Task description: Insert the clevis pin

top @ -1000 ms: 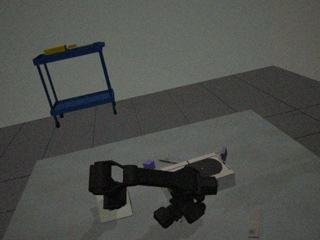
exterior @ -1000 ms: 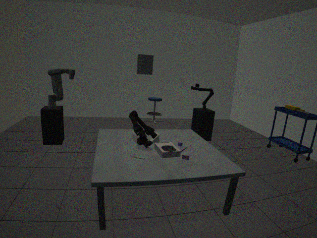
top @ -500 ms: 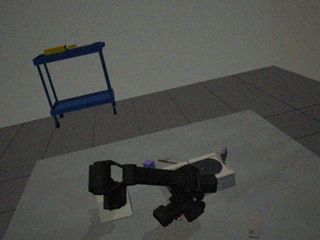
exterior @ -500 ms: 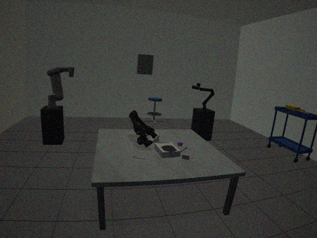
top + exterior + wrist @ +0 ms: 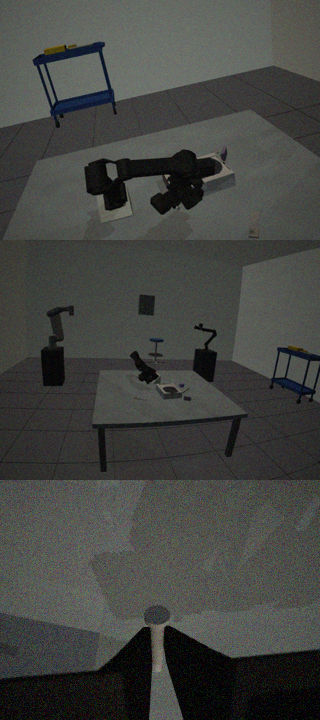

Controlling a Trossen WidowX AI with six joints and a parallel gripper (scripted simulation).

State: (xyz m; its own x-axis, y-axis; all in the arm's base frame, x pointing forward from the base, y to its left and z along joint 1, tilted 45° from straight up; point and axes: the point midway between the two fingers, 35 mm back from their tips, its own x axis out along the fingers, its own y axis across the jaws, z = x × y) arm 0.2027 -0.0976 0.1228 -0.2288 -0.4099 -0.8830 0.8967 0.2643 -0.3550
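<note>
The dark aluminium disc is 18 cm to the left of my gripper tip and 17 cm ahead of it. Round my gripper tip: rimmed steel tray (17 cm to the left, 14 cm ahead, 1 cm below); then steel clevis pin (1 cm to the left); then flat pale strip (22 cm ahead, 13 cm to the right, 5 cm below).
</note>
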